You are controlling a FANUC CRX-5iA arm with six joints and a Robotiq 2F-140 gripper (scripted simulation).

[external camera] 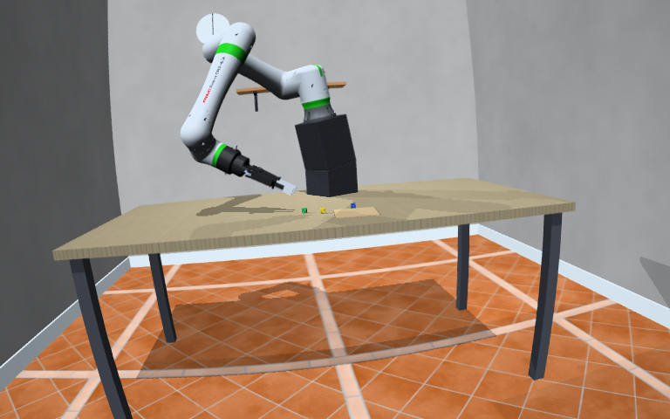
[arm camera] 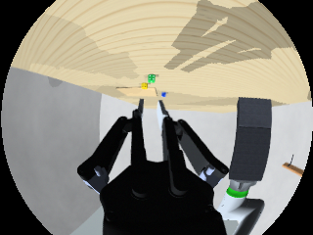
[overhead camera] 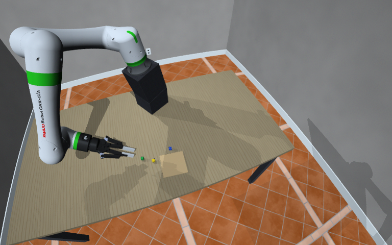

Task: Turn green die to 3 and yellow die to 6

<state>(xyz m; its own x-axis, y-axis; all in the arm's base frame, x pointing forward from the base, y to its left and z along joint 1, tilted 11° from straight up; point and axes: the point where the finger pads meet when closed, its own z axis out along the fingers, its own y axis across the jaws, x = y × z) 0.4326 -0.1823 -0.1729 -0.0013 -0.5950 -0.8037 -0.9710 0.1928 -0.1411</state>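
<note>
My gripper is now 80 mm above the green die, 60 mm to the right of it and 10 mm short of it. Also, from my hand: tan mat (230 mm to the left, 90 mm below, 90 mm ahead); then blue die (230 mm to the left, 80 mm below, 10 mm behind); then yellow die (120 mm to the left, 80 mm below, 40 mm ahead).
</note>
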